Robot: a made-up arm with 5 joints.
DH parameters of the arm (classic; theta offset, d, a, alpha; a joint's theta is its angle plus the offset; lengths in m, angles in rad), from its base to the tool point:
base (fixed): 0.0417 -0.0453 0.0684 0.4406
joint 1: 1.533 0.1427 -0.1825 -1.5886
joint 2: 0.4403 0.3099 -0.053 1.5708
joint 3: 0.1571 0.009 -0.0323 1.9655
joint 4: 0 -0.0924 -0.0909 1.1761
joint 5: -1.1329 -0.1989 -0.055 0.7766
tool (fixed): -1.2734 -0.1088 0 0
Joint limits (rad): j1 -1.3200..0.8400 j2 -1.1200..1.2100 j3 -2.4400..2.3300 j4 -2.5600..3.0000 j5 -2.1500..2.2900
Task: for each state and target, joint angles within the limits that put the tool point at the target. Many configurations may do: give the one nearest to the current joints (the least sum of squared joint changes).
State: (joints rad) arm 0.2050 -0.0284 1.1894 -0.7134 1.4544
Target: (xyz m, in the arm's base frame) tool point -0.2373 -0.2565 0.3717
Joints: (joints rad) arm 0.0225 0.1106 1.1928 -0.6363 1.4741
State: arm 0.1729 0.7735 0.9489 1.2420 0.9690
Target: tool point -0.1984 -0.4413 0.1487
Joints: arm -0.5542 0.4726 1.0455 1.5163 0.9406
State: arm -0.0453 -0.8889 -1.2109 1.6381 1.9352
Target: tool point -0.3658 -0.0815 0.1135
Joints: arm 0.3399 -1.1200 -1.9418 2.0531 2.1247
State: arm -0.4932 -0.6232 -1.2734 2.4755 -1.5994
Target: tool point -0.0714 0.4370 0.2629
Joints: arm -1.2558 -0.6401 -1.4344 2.5544 -1.6767
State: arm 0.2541 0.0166 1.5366 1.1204 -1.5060
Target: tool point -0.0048 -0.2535 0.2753
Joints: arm -0.1281 0.2251 1.8004 0.8165 -1.2665
